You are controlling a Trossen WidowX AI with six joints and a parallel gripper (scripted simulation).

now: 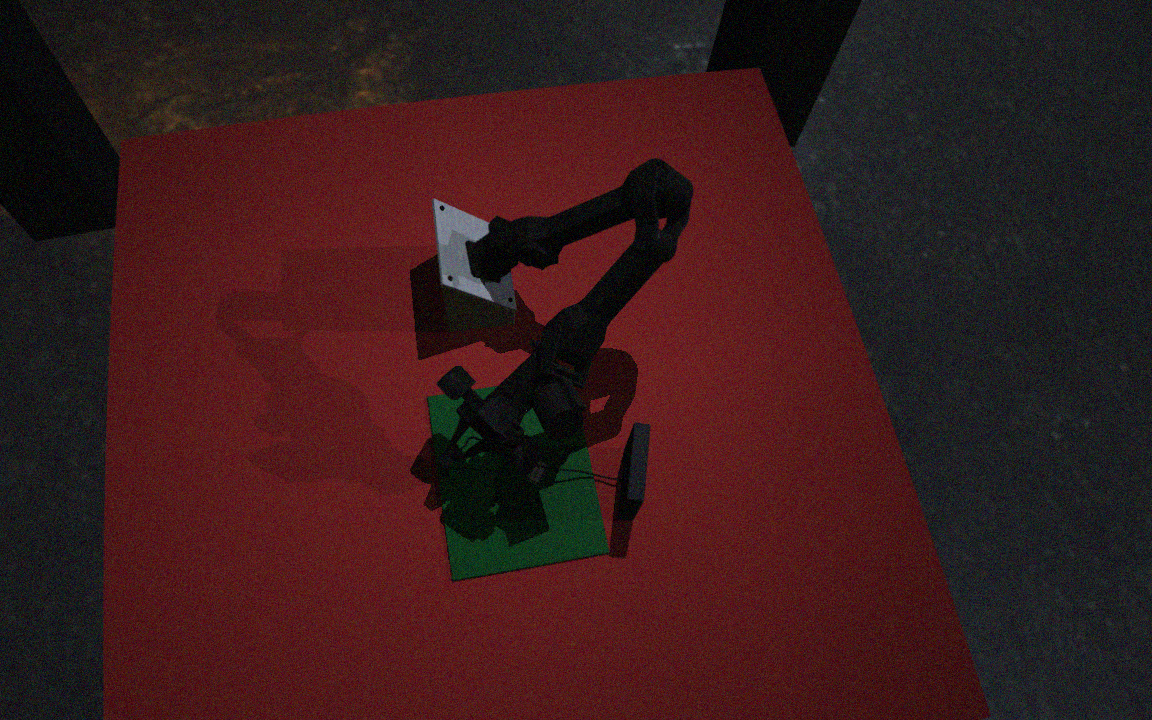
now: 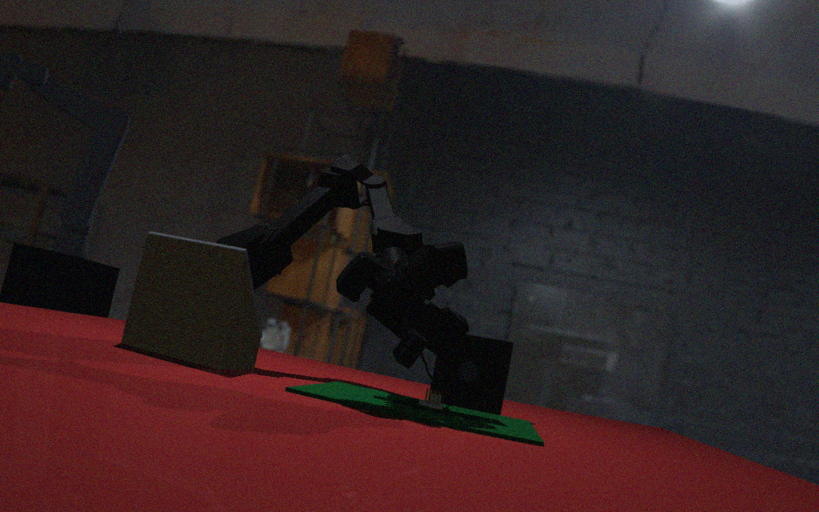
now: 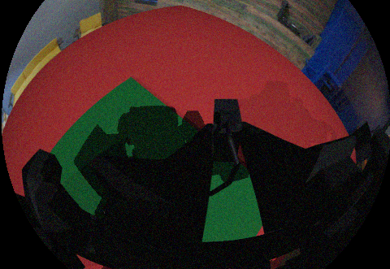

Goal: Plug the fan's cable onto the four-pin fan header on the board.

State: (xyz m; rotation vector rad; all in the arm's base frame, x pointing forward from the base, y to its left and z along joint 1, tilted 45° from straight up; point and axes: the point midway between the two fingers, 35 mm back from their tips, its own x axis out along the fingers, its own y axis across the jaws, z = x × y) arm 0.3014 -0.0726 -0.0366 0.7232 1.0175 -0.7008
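Now: gripper tip 100 mm above the green board, 90 mm to the right of it and 20 mm short of it. From my gripper tip the other things lie so: black plug (10 mm below); four-pin header (130 mm to the left, 90 mm below, 30 mm ahead); black fan (250 mm to the left, 70 mm ahead, 30 mm below).
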